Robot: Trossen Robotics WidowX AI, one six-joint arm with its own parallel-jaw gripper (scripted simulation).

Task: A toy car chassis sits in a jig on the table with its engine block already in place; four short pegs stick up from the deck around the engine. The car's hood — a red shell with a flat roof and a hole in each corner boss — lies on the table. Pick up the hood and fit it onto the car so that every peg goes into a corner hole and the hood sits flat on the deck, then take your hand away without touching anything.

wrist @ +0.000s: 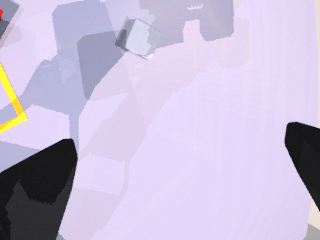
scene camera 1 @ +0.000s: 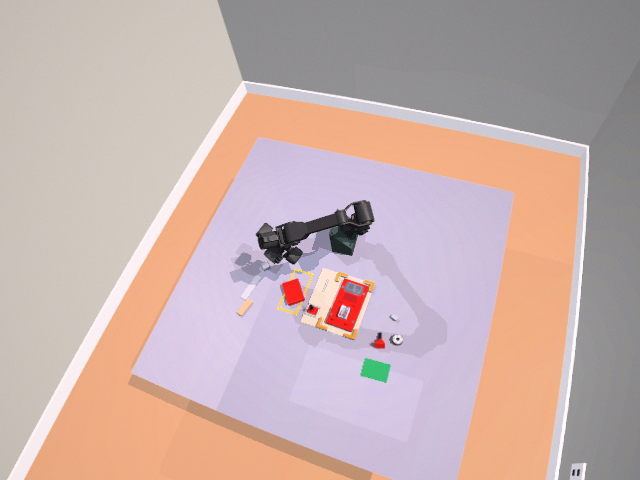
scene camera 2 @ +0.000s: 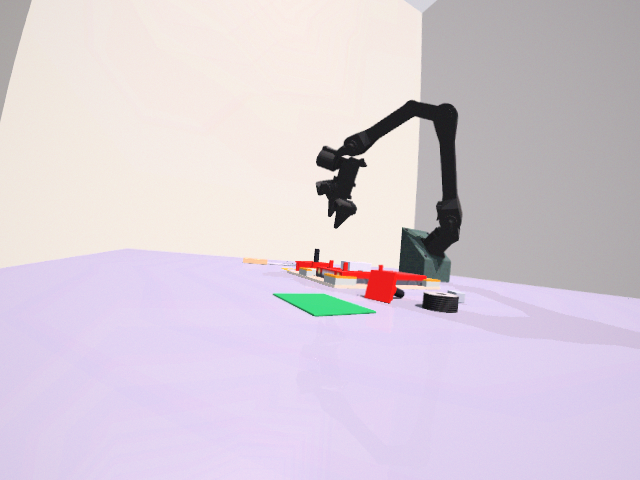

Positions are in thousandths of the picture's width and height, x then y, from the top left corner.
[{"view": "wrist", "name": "my gripper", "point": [570, 590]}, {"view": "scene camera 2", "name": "my gripper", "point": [520, 464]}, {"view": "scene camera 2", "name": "green flat pad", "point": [493, 634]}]
